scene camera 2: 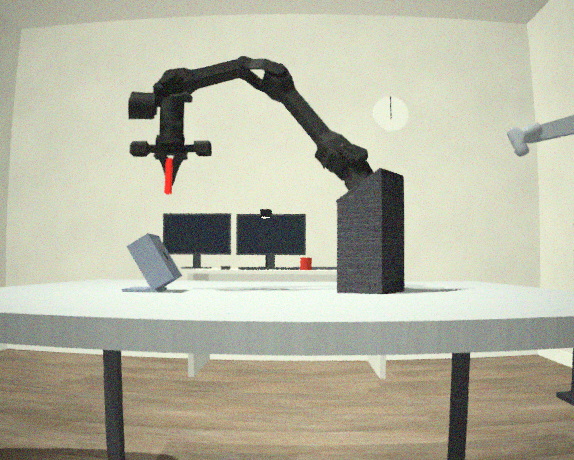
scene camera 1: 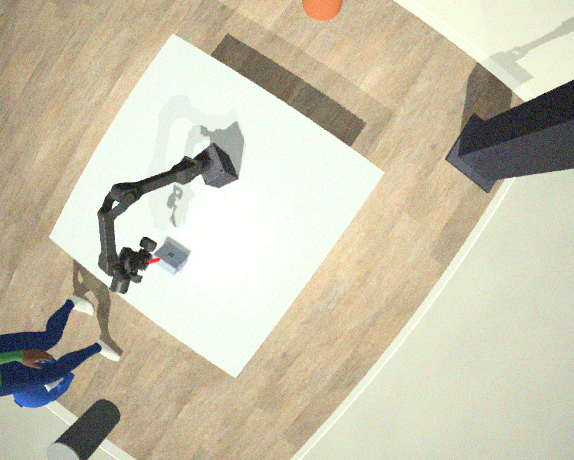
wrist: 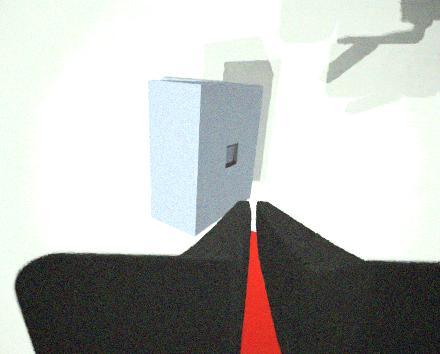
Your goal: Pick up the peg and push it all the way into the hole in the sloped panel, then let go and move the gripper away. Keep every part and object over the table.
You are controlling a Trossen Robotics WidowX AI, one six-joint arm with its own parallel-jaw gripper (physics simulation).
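Frame: origin at the arm's base, x ahead, y left, z up, level; centimetres.
Seen in the pictures: gripper, between the fingertips: [scene camera 2: 170, 185] [scene camera 1: 151, 256] [wrist: 252, 211]; arm's base, origin of its link: [scene camera 2: 367, 190] [scene camera 1: 206, 164].
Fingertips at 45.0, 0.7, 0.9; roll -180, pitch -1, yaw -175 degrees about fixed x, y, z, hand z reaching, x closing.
Note:
Pixels of each thing's middle, then the offset from my fingertips to it, as dx, dy, dz.
- red peg, middle of its body: [wrist: 249, 296] [scene camera 2: 168, 176] [scene camera 1: 154, 260] -0.1, +2.4, +1.9
- blue-grey sloped panel, middle of its body: [wrist: 204, 148] [scene camera 2: 153, 263] [scene camera 1: 170, 259] +3.2, +2.4, -17.7
A red peg [scene camera 1: 154, 260] [scene camera 2: 168, 176] [wrist: 258, 305] is held between the fingers of my gripper [scene camera 2: 172, 184] [wrist: 252, 211], which is shut on it. In scene camera 2 the peg points down, nearly upright, high above the table. The blue-grey sloped panel [scene camera 1: 177, 260] [scene camera 2: 151, 260] [wrist: 175, 150] leans on its base on the table, below the gripper. Its small square hole [scene camera 1: 171, 254] [wrist: 231, 155] appears empty. In the wrist view the panel is ahead and left of the fingertips. The peg is apart from the panel.
The arm's dark base block [scene camera 1: 217, 170] [scene camera 2: 367, 240] stands on the white table [scene camera 1: 280, 210] [scene camera 2: 280, 334]. The panel is near one table edge in scene camera 1. A person's legs [scene camera 1: 62, 357] are beyond that edge. Monitors [scene camera 2: 197, 234] stand on a desk behind.

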